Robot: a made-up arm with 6 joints.
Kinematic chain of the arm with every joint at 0, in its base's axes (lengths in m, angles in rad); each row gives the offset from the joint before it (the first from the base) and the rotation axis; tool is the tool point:
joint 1: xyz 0 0 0.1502 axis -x
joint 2: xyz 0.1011 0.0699 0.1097 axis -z
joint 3: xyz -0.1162 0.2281 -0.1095 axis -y
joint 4: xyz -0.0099 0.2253 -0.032 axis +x
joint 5: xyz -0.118 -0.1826 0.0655 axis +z
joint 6: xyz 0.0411 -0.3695 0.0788 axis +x
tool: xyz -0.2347 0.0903 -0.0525
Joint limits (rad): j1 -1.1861..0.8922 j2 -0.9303..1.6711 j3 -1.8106..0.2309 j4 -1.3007..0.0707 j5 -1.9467..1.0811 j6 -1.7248..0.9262
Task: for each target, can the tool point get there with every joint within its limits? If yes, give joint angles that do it. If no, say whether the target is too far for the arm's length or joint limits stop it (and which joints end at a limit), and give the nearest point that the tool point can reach.
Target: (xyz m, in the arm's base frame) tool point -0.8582 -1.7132 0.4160
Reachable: no: too far | nearest point -0.4505 -0.5716 0.3449 | short by 1.214 m
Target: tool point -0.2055 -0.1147 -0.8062
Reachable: no: joint limits stop it (at a limit: joint 1, joint 3, joint 4, joint 5, joint 6) | nearest point -0.2465 0.2643 -0.6041 | short by 0.431 m
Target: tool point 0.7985 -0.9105 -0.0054
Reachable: no: joint limits stop it (at a limit: joint 1, joint 2, joint 3, joint 4, joint 6) | nearest point 0.5136 -0.5716 0.1235 | short by 0.461 m
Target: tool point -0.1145 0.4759 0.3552
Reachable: yes | joints 0.3384 0.7251 -0.0447 -0.6766 0.1708 -0.3808
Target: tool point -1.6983 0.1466 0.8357
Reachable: no: too far | nearest point -0.7268 0.0756 0.5037 | short by 1.029 m
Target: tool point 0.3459 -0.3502 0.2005
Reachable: yes | joints -0.7687 1.4337 -1.5762 -0.9785 0.1197 -0.5642
